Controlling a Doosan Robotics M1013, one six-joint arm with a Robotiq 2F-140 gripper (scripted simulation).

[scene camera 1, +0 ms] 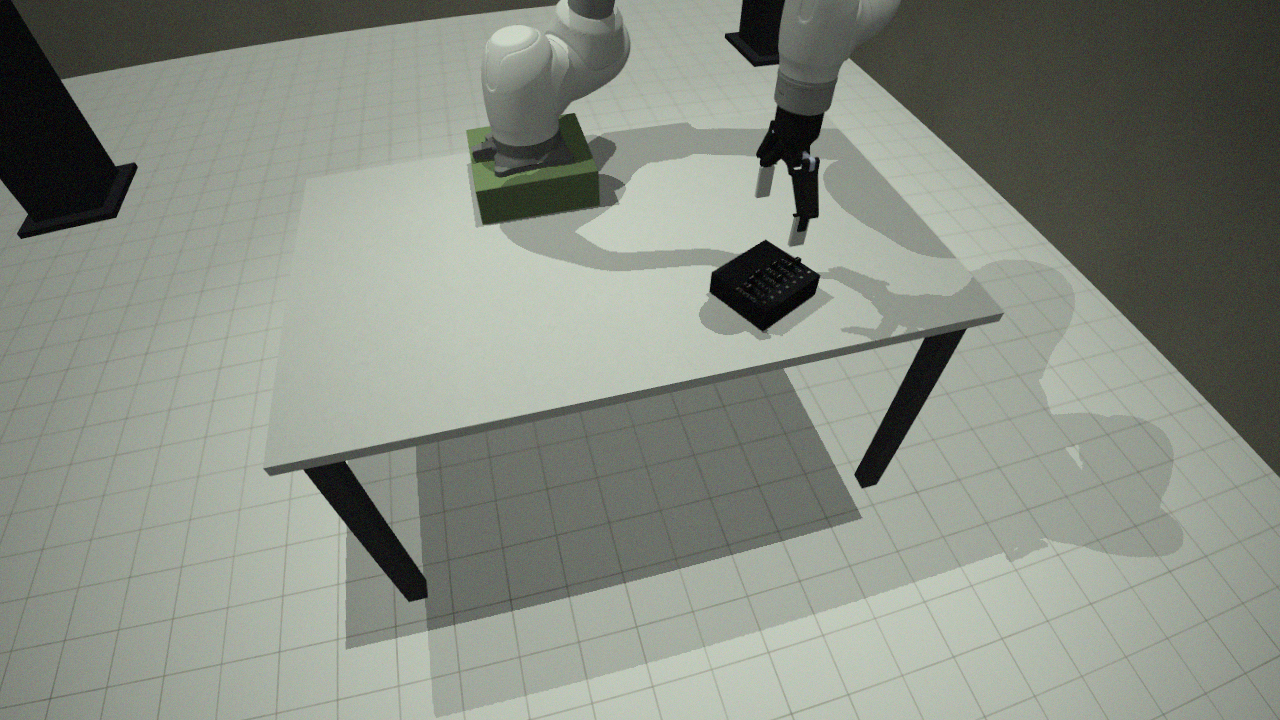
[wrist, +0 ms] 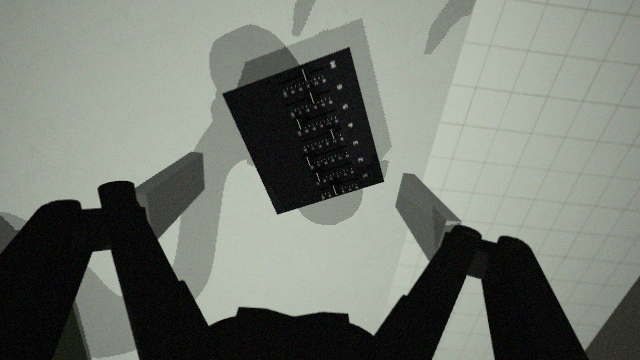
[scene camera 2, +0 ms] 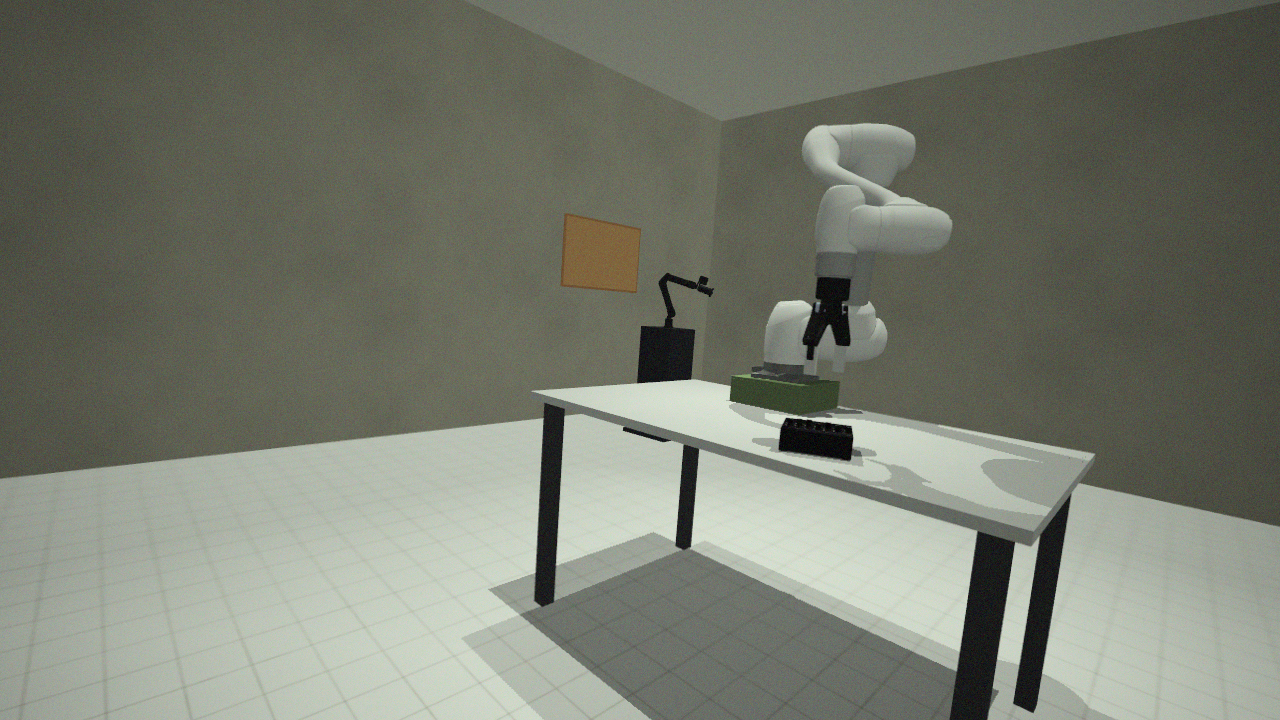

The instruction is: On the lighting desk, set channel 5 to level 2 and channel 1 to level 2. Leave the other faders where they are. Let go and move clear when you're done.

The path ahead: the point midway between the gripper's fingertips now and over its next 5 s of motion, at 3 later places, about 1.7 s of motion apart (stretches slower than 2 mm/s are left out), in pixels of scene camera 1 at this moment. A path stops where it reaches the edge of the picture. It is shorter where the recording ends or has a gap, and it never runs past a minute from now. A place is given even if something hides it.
My gripper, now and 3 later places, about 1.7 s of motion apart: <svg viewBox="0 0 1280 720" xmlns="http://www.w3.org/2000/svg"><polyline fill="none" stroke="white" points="778,219 811,261 777,220 742,267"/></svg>
